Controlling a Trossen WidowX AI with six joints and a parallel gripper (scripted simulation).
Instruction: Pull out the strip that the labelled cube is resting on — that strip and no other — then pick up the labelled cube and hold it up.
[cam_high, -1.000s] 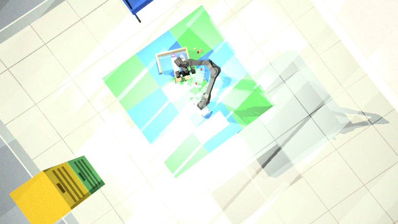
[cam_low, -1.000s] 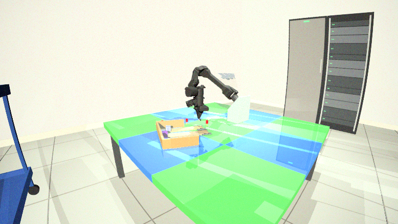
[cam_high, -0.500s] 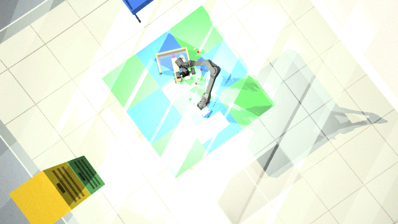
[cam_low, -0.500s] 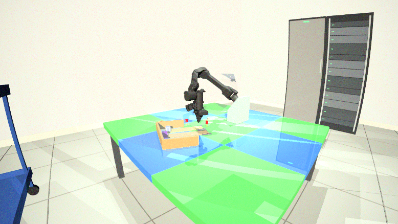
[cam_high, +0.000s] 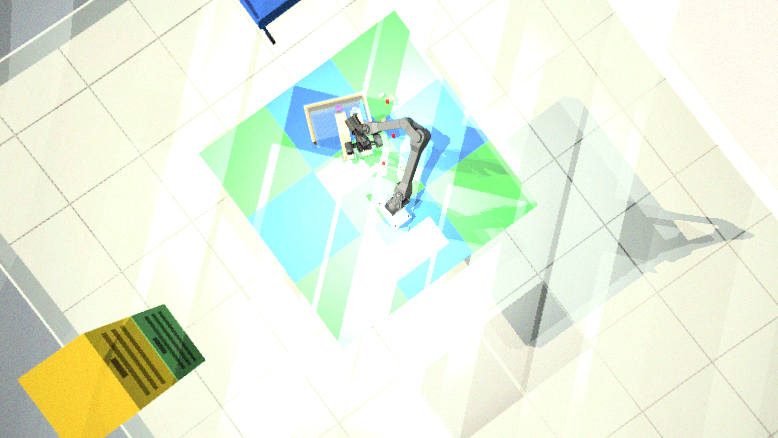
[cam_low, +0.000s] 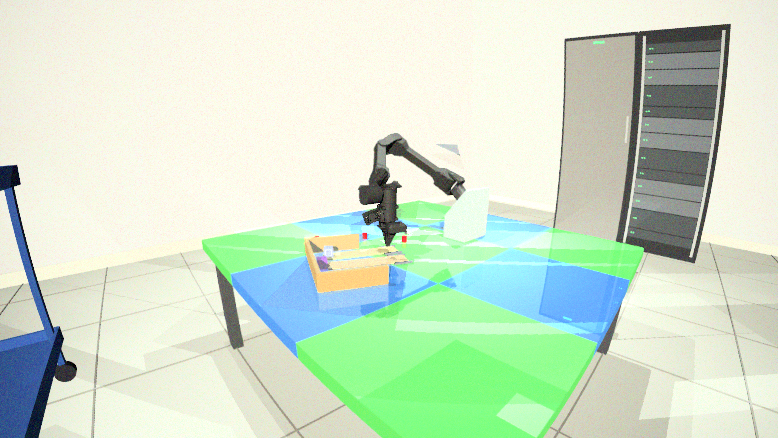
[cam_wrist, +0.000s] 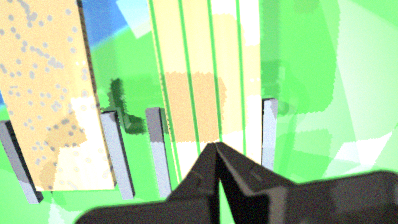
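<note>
Right now my gripper tip is 90 mm short of the strip, 40 mm to the left of it and 10 mm above it.
</note>
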